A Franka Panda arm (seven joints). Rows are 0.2 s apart.
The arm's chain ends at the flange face. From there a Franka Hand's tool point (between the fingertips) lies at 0.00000 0.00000 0.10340 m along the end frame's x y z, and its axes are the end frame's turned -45 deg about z.
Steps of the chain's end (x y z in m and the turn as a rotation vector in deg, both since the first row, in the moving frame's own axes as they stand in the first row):
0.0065, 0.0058, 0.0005, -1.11, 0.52, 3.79
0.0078, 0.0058, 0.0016, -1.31, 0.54, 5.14
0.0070, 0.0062, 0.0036, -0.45, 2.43, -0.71
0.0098, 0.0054, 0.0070, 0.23, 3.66, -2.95
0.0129, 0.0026, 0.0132, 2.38, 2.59, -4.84
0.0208, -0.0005, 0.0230, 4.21, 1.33, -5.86
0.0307, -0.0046, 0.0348, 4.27, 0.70, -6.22
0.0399, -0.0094, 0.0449, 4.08, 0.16, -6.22
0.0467, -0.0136, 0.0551, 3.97, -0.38, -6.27
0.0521, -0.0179, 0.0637, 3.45, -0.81, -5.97
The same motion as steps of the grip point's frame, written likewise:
-0.0003, 0.0108, 0.0005, -1.15, -0.42, 3.79
0.0003, 0.0119, 0.0016, -1.31, -0.54, 5.14
0.0031, 0.0130, 0.0035, -2.04, 1.40, -0.71
0.0082, 0.0150, 0.0068, -2.43, 2.75, -2.95
0.0136, 0.0110, 0.0130, -0.15, 3.51, -4.84
0.0219, 0.0103, 0.0227, 2.04, 3.92, -5.86
0.0310, 0.0136, 0.0345, 2.52, 3.51, -6.22
0.0400, 0.0163, 0.0446, 2.77, 3.00, -6.22
0.0469, 0.0176, 0.0548, 3.08, 2.54, -6.27
0.0526, 0.0186, 0.0635, 3.01, 1.87, -5.97

